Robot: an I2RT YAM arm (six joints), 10 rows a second.
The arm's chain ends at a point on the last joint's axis. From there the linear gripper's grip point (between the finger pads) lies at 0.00 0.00 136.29 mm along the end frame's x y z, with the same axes.
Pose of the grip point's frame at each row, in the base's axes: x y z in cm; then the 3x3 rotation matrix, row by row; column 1 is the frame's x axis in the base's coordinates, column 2 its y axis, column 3 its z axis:
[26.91, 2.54, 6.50], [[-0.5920, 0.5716, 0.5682], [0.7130, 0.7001, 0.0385], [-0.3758, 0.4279, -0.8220]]
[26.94, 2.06, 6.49], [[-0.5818, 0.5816, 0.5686], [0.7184, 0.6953, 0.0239], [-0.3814, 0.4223, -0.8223]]
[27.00, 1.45, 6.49], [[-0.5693, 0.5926, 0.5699], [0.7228, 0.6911, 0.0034], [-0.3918, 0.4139, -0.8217]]
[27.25, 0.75, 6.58], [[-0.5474, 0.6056, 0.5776], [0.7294, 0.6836, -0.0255], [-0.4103, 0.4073, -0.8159]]
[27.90, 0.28, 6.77], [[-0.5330, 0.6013, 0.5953], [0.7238, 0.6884, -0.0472], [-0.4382, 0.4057, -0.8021]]
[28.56, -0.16, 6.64], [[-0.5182, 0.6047, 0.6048], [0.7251, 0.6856, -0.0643], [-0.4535, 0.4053, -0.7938]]
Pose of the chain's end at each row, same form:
[19.17, 2.02, 17.70], [[-0.5920, 0.5716, 0.5682], [0.7130, 0.7001, 0.0385], [-0.3758, 0.4279, -0.8220]]
[19.19, 1.73, 17.70], [[-0.5818, 0.5816, 0.5686], [0.7184, 0.6953, 0.0239], [-0.3814, 0.4223, -0.8223]]
[19.23, 1.40, 17.69], [[-0.5693, 0.5926, 0.5699], [0.7228, 0.6911, 0.0034], [-0.3918, 0.4139, -0.8217]]
[19.38, 1.10, 17.70], [[-0.5474, 0.6056, 0.5776], [0.7294, 0.6836, -0.0255], [-0.4103, 0.4073, -0.8159]]
[19.79, 0.92, 17.70], [[-0.5330, 0.6013, 0.5953], [0.7238, 0.6884, -0.0472], [-0.4382, 0.4057, -0.8021]]
[20.32, 0.72, 17.46], [[-0.5182, 0.6047, 0.6048], [0.7251, 0.6856, -0.0643], [-0.4535, 0.4053, -0.7938]]

